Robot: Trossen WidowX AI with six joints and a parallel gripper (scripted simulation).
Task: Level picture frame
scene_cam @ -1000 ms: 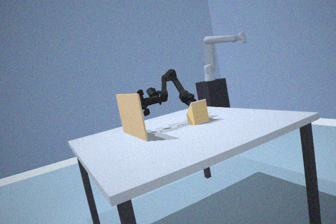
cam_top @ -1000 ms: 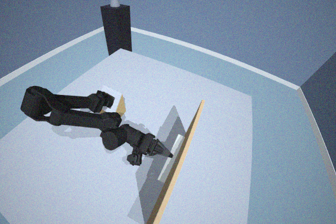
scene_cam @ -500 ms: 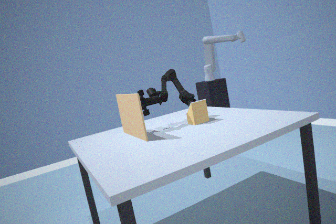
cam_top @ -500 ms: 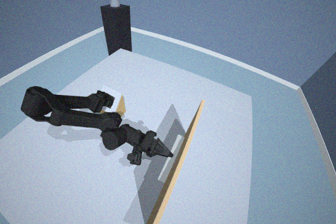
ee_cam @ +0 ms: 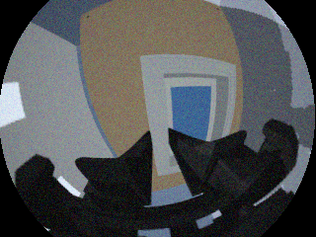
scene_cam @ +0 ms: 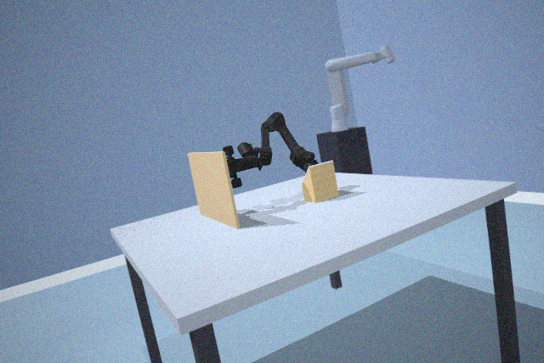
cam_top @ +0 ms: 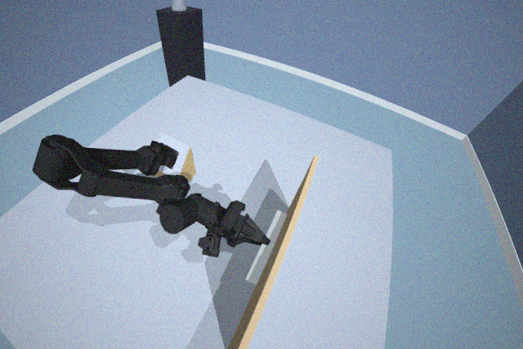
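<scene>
The picture frame is 10 mm ahead of my gripper tip and 50 mm below it. The rest, counted from my gripper tip: board (20 mm ahead, 10 mm to the right, 60 mm below).
</scene>
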